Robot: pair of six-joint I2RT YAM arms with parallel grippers.
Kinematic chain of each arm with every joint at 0, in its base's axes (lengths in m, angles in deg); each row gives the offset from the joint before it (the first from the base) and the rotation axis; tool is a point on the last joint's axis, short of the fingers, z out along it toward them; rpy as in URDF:
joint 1: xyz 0 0 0.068 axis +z
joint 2: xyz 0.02 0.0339 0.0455 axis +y
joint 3: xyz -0.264 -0.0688 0 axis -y
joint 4: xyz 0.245 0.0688 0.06 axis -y
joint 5: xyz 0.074 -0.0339 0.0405 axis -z
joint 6: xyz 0.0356 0 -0.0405 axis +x
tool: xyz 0 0 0 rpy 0 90 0
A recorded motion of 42 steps. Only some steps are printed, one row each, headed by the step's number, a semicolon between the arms.
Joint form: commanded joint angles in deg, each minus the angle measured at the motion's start. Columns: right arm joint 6, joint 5, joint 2, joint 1, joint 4, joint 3; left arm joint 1, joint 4, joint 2, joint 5, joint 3, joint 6.
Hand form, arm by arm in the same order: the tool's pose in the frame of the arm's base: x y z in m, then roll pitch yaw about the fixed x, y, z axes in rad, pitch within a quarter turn. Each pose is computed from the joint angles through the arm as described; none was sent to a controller.
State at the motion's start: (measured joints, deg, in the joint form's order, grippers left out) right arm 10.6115 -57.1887 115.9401 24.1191 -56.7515 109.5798; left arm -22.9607 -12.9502 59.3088 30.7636 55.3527 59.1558
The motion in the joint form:
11: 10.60 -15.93 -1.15 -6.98 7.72 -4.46; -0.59 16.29 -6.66 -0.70 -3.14 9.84
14: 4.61 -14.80 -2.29 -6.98 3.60 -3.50; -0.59 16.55 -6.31 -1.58 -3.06 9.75
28: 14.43 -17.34 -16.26 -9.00 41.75 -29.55; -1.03 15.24 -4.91 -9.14 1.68 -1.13
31: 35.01 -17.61 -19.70 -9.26 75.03 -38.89; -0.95 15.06 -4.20 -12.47 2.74 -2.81
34: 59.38 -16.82 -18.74 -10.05 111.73 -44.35; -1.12 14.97 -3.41 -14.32 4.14 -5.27
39: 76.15 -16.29 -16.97 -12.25 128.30 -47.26; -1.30 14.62 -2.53 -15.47 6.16 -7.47
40: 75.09 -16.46 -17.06 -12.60 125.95 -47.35; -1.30 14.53 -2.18 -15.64 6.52 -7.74
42: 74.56 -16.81 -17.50 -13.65 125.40 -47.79; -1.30 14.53 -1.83 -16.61 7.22 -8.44
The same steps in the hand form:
11: 0.3971 0.1581 0.2991 1.8262 0.1896 -2.9496; 0.1853 -0.1002 0.3868 1.5243 0.3408 0.6189
14: 0.3897 0.1556 0.3084 1.8534 0.2569 -2.9265; 0.1872 -0.1005 0.3866 1.5240 0.3432 0.6341
28: 0.3617 0.1333 0.3004 1.7485 0.5391 -3.0097; 0.1911 -0.0994 0.4085 1.4785 0.5245 0.7271
31: 0.3568 0.1302 0.3139 1.6126 0.6516 -3.1202; 0.1947 -0.0985 0.4123 1.4713 0.5572 0.7803
34: 0.3504 0.1231 0.3294 1.4256 0.7315 3.0319; 0.1971 -0.0991 0.4179 1.4569 0.5995 0.7978
39: 0.3478 0.1080 0.3243 1.3672 0.6360 2.9881; 0.1988 -0.0999 0.4265 1.4368 0.6348 0.7991
40: 0.3498 0.1062 0.3214 1.3841 0.6162 2.9914; 0.2001 -0.1004 0.4272 1.4378 0.6403 0.8021
42: 0.3500 0.0995 0.3209 1.3907 0.6174 2.9807; 0.2012 -0.1002 0.4302 1.4285 0.6521 0.8120

